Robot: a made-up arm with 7 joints. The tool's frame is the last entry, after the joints.
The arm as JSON. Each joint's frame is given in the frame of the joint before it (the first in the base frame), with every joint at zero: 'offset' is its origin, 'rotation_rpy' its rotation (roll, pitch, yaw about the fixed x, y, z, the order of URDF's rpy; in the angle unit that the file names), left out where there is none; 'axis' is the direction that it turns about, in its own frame. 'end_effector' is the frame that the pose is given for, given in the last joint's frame.
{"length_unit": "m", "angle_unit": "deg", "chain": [
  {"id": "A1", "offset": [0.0, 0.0, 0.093], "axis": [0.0, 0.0, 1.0]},
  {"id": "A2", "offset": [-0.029, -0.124, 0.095], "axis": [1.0, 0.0, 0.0]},
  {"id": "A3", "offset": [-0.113, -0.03, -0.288], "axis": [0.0, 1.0, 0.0]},
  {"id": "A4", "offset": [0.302, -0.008, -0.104], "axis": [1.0, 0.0, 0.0]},
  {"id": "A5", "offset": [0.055, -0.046, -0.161], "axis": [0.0, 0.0, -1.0]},
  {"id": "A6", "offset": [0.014, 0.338, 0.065], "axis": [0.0, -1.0, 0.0]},
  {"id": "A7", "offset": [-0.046, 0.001, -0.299], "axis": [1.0, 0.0, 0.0]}
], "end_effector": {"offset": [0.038, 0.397, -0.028]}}
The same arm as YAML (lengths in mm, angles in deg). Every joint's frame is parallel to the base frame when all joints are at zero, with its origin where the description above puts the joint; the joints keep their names.
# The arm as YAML. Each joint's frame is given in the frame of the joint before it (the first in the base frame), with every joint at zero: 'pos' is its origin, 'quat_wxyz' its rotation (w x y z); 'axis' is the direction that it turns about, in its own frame. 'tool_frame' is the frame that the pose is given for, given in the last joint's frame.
length_unit: mm
angle_unit: deg
joints:
  - joint: A1
    pos: [0.0, 0.0, 93.0]
    quat_wxyz: [1.0, 0.0, 0.0, 0.0]
    axis: [0.0, 0.0, 1.0]
  - joint: A2
    pos: [-29.0, -124.0, 95.0]
    quat_wxyz: [1.0, 0.0, 0.0, 0.0]
    axis: [1.0, 0.0, 0.0]
  - joint: A3
    pos: [-113.0, -30.0, -288.0]
    quat_wxyz: [1.0, 0.0, 0.0, 0.0]
    axis: [0.0, 1.0, 0.0]
  - joint: A4
    pos: [302.0, -8.0, -104.0]
    quat_wxyz: [1.0, 0.0, 0.0, 0.0]
    axis: [1.0, 0.0, 0.0]
  - joint: A5
    pos: [55.0, -46.0, -161.0]
    quat_wxyz: [1.0, 0.0, 0.0, 0.0]
    axis: [0.0, 0.0, -1.0]
  - joint: A6
    pos: [14.0, 338.0, 65.0]
    quat_wxyz: [1.0, 0.0, 0.0, 0.0]
    axis: [0.0, -1.0, 0.0]
  - joint: A7
    pos: [-46.0, 1.0, -299.0]
    quat_wxyz: [1.0, 0.0, 0.0, 0.0]
    axis: [1.0, 0.0, 0.0]
tool_frame:
  pos: [38.0, 397.0, -28.0]
  quat_wxyz: [1.0, 0.0, 0.0, 0.0]

